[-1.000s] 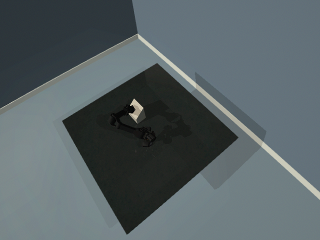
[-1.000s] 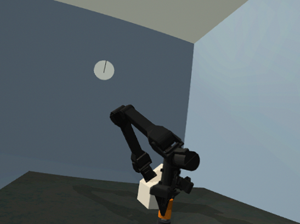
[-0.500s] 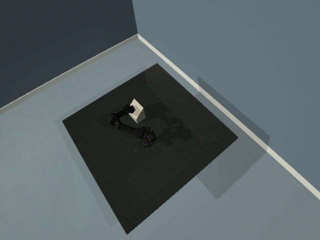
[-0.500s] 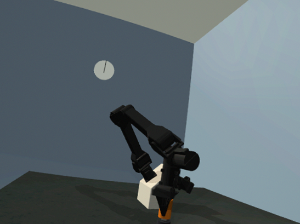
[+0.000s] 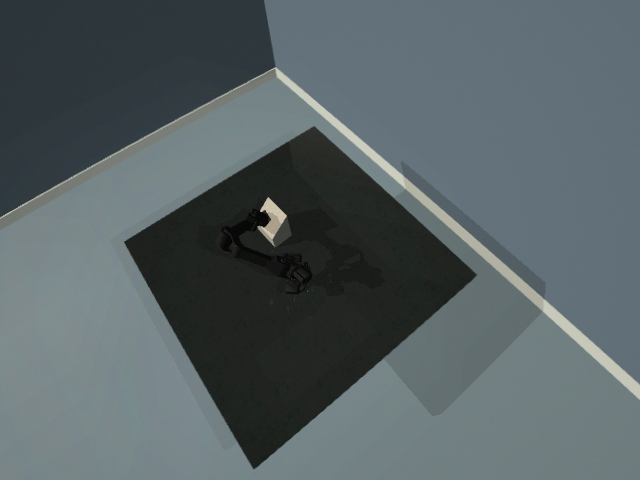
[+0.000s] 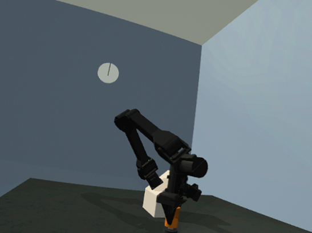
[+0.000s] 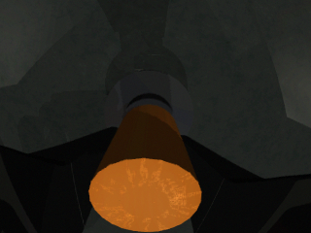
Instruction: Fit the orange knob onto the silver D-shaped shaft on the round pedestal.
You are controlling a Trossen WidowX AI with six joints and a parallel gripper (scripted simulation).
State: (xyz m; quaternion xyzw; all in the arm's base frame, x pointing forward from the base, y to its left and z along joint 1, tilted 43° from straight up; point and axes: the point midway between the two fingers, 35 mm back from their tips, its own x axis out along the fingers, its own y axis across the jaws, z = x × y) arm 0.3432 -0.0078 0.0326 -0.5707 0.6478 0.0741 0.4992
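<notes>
Right now my gripper tip is 30 mm below the orange knob. Also, from my gripper tip: round black pedestal (30 mm below).
</notes>
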